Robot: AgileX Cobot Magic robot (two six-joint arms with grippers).
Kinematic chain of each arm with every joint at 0, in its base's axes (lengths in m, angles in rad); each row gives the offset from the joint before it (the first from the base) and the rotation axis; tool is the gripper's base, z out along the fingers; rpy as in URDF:
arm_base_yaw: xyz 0 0 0.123 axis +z
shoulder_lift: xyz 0 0 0 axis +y
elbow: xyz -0.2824 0 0.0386 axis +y
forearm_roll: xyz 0.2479 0 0.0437 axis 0.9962 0 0.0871
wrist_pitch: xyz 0 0 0 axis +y
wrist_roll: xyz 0.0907 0 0.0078 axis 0.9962 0 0.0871
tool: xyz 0 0 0 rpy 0 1.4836 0
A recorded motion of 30 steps. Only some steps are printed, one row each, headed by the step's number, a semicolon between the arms.
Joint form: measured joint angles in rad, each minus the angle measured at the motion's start. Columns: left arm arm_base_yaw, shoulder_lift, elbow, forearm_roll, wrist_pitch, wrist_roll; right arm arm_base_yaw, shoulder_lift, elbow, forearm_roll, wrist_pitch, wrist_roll.
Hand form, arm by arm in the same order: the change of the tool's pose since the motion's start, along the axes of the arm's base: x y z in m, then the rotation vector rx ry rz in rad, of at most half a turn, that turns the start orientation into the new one. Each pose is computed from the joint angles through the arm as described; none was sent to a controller.
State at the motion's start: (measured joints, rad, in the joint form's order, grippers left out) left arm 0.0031 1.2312 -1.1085 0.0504 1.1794 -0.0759; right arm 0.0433 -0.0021 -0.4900 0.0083 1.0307 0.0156
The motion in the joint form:
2: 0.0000 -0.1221 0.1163 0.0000 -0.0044 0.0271; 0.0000 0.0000 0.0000 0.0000 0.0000 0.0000
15: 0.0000 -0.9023 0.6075 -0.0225 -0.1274 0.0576; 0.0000 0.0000 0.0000 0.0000 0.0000 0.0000
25: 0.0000 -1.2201 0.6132 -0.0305 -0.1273 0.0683; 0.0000 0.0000 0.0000 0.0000 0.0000 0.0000
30: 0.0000 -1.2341 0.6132 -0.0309 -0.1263 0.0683; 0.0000 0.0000 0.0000 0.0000 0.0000 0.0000
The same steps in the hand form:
2: -0.0328 -0.0001 -0.0073 0.0096 -0.0089 -0.0255; 0.0000 0.0000 0.0000 0.0000 0.0000 0.0000
15: -0.1795 -0.0026 -0.0585 0.0106 -0.4199 -0.0564; 0.0000 0.0000 0.0000 0.0000 0.0000 0.0000
25: -0.2275 -0.0034 -0.0533 0.0197 -0.7316 -0.0650; 0.0000 0.0000 0.0000 0.0000 0.0000 0.0000
30: -0.2297 -0.0034 -0.0534 0.0197 -0.7446 -0.0650; 0.0000 0.0000 0.0000 0.0000 0.0000 0.0000

